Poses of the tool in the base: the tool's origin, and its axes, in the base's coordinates. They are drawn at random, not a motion.
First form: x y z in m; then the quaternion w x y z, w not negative.
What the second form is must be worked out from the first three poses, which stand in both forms.
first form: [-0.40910, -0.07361, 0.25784, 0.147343, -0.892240, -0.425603, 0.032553]
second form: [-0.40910, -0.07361, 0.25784, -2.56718, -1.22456, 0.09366]
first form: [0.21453, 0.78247, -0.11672, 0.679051, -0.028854, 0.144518, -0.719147]
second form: [0.21453, 0.78247, -0.11672, -0.06480, 0.32456, -1.61509]
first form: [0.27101, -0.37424, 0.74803, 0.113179, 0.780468, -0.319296, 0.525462]
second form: [0.27101, -0.37424, 0.74803, 2.28958, -0.93669, 1.54149]
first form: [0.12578, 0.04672, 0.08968, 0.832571, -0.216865, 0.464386, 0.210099]
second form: [0.12578, 0.04672, 0.08968, -0.45968, 0.98435, 0.44534]
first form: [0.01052, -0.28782, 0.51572, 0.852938, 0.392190, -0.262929, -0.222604]
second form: [0.01052, -0.28782, 0.51572, 0.82525, -0.55325, -0.46840]
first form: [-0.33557, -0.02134, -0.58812, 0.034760, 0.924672, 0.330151, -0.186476]
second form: [-0.33557, -0.02134, -0.58812, 2.84236, 1.01486, -0.57321]
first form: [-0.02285, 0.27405, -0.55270, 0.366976, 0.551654, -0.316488, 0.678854]
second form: [-0.02285, 0.27405, -0.55270, 1.41739, -0.81317, 1.74421]
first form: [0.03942, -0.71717, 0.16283, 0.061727, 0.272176, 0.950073, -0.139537]
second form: [0.03942, -0.71717, 0.16283, 0.82301, 2.87286, -0.42194]
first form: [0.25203, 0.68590, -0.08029, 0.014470, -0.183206, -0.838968, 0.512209]
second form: [0.25203, 0.68590, -0.08029, -0.57032, -2.61169, 1.59450]
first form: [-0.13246, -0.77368, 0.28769, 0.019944, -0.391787, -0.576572, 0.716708]
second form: [-0.13246, -0.77368, 0.28769, -1.21545, -1.78871, 2.22346]
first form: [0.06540, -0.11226, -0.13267, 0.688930, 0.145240, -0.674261, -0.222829]
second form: [0.06540, -0.11226, -0.13267, 0.32493, -1.50844, -0.49851]
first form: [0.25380, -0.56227, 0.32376, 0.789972, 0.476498, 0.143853, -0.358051]
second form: [0.25380, -0.56227, 0.32376, 1.02588, 0.30971, -0.77087]
